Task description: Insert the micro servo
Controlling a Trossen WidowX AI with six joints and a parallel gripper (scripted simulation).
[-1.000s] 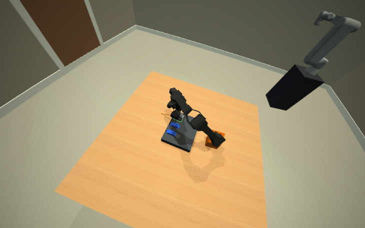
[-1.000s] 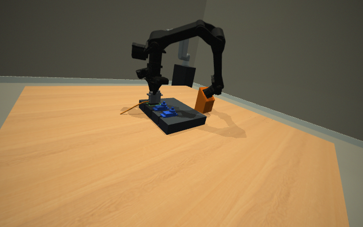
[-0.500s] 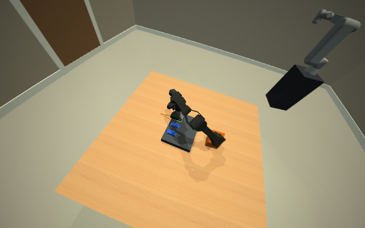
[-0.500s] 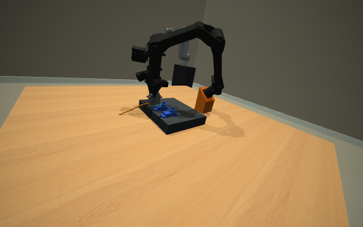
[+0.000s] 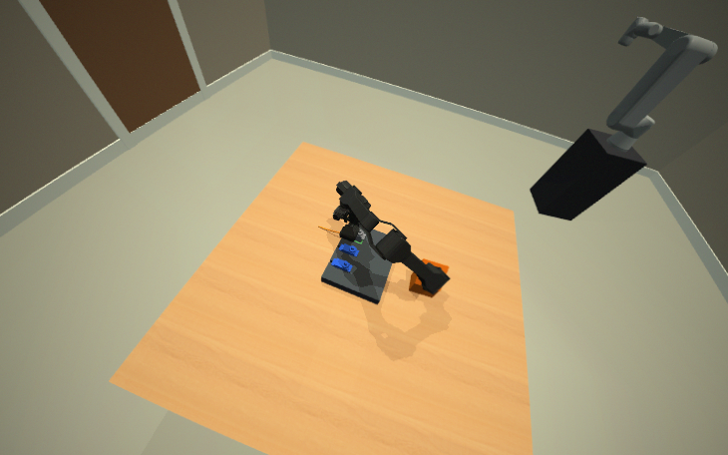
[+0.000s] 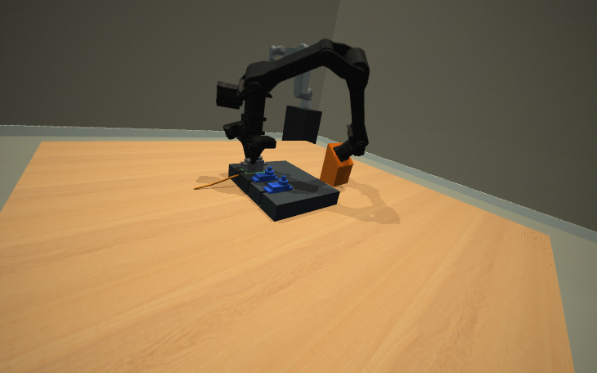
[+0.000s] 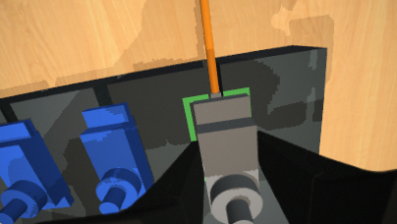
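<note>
Now: gripper tip 100 mm past the dark deck, 100 mm to the right of it and 50 mm above it.
</note>
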